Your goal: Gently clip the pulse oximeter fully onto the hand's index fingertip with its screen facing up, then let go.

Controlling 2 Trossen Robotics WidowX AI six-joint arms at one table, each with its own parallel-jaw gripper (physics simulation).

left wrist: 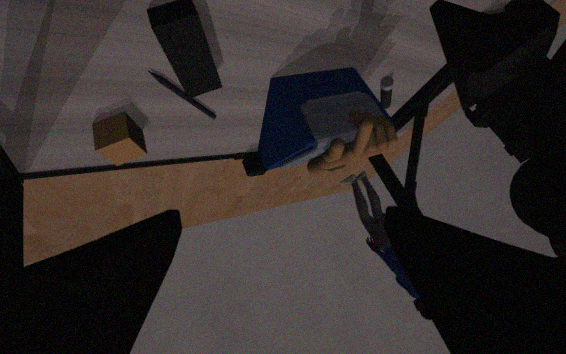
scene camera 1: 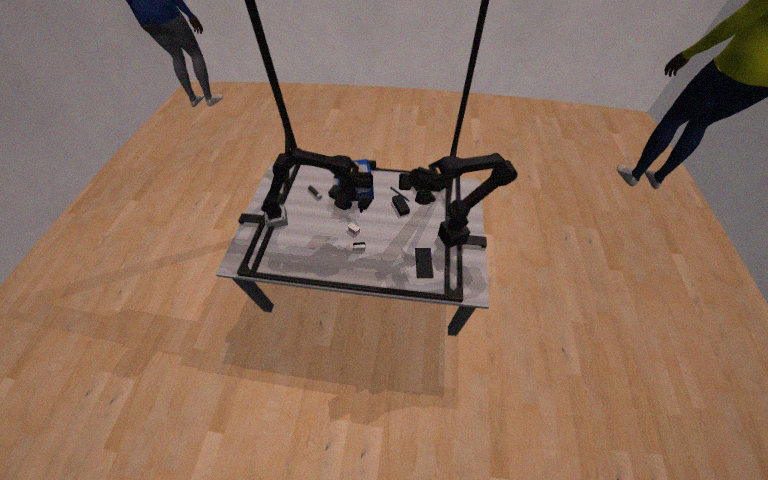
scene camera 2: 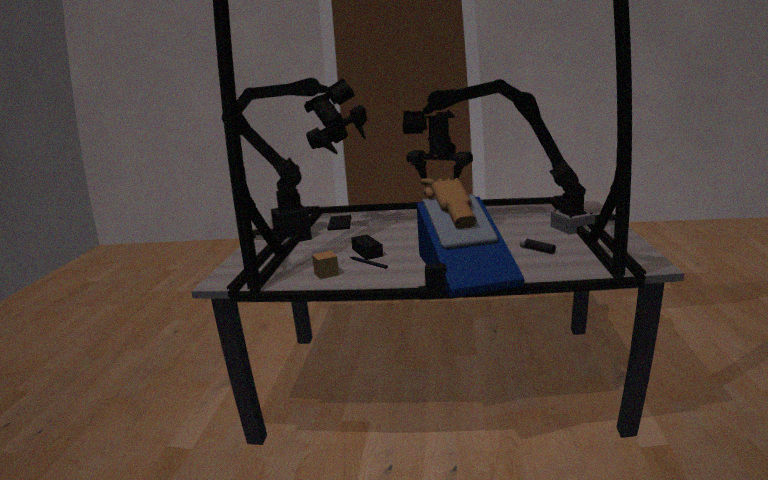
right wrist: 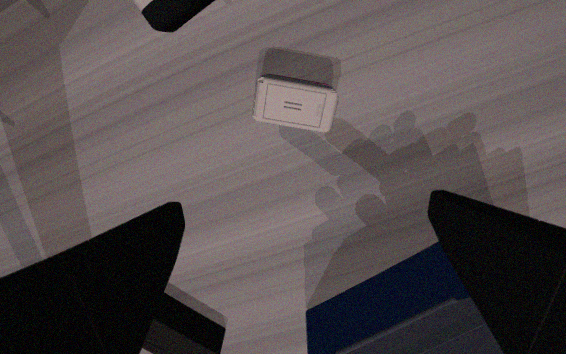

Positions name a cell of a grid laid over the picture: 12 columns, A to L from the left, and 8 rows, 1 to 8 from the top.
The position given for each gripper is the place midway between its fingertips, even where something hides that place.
The left gripper (scene camera 2: F3) is open, holding nothing. A tan cube (left wrist: C4) rests on the table. Also in view: the right gripper (scene camera 2: G4), a pulse oximeter (right wrist: F3) and a blue block (scene camera 2: H5).
The left gripper shows as well in the left wrist view (left wrist: G5). The right gripper is seen too in the left wrist view (left wrist: J1) and in the right wrist view (right wrist: G5). The blue block is seen too in the left wrist view (left wrist: G4) and in the right wrist view (right wrist: J7). The left wrist view does not show the pulse oximeter: it is out of frame. The right wrist view does not show the tan cube: it is out of frame.
